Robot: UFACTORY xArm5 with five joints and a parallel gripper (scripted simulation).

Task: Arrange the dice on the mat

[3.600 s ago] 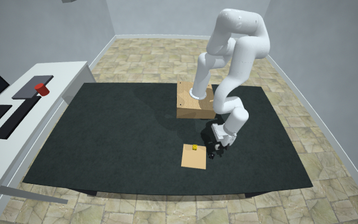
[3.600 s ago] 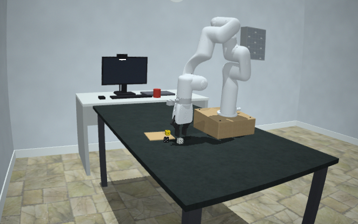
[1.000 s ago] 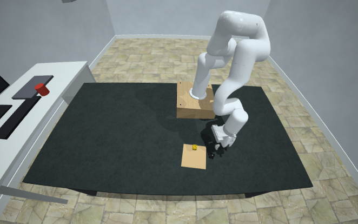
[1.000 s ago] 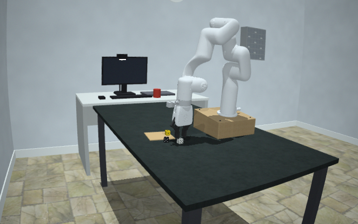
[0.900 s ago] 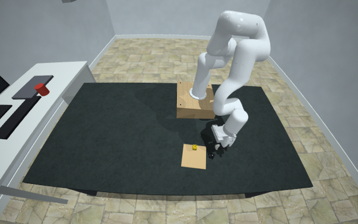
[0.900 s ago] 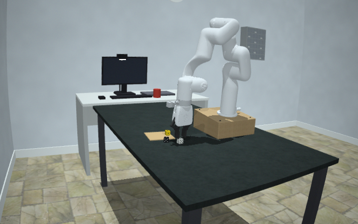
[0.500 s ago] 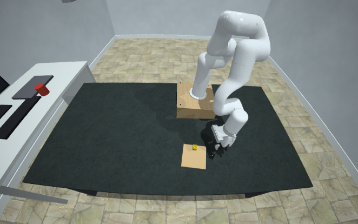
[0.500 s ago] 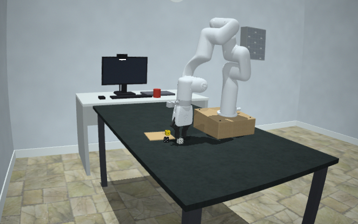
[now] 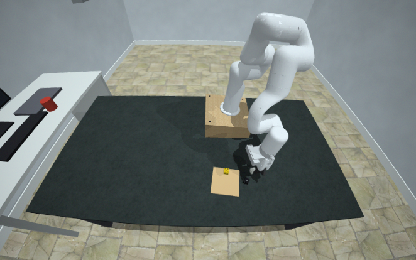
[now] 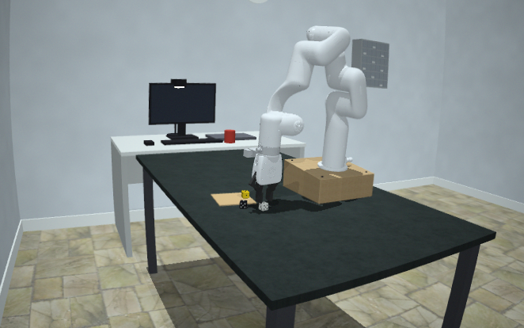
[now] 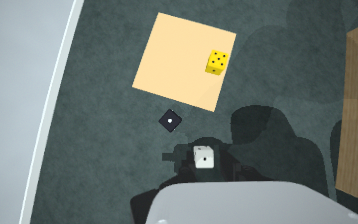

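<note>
My gripper is now 40 mm above the white die. The rest, counted from my hand: black die 50 mm to the right, 50 mm ahead, 40 mm below; then tan mat 150 mm to the right, 50 mm below, 40 mm ahead; then yellow die 150 mm to the right, 30 mm below, 10 mm behind.
</note>
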